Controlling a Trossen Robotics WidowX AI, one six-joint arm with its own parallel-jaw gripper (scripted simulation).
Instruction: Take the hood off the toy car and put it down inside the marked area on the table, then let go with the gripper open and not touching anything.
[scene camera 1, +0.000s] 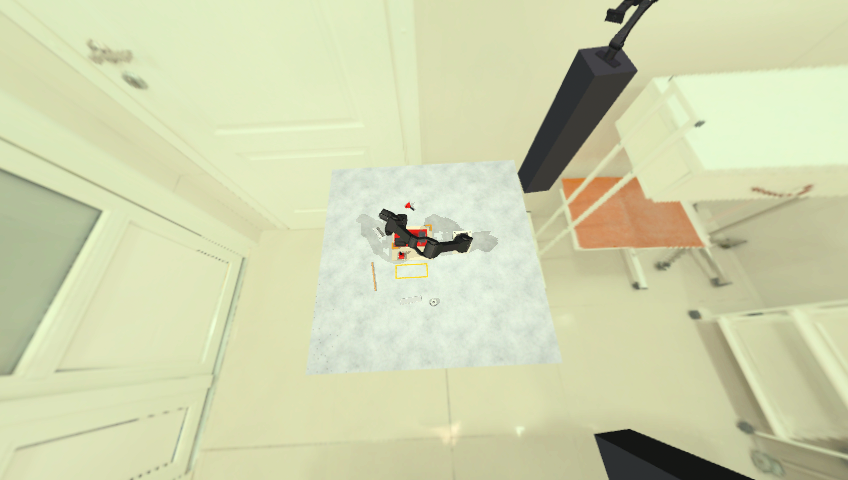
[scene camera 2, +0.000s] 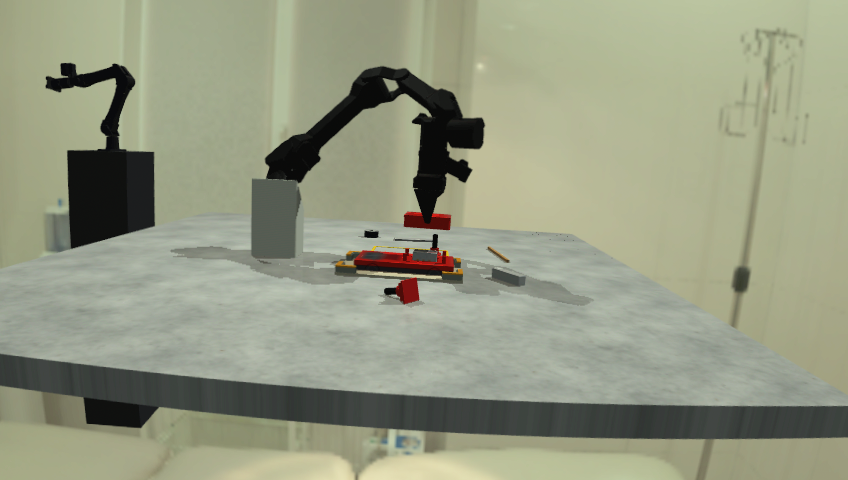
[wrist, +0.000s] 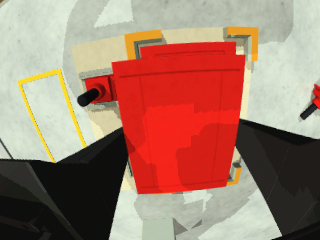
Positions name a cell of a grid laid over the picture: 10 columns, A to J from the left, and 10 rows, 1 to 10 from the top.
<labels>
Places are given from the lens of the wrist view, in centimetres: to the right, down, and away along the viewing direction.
my gripper (wrist: F6): 1, 1, 10
hood (wrist: F5): 1, 0, 8
toy car (wrist: H3): 7, -8, 15
The marked spots on the toy car and the hood are 12 cm apart.
</labels>
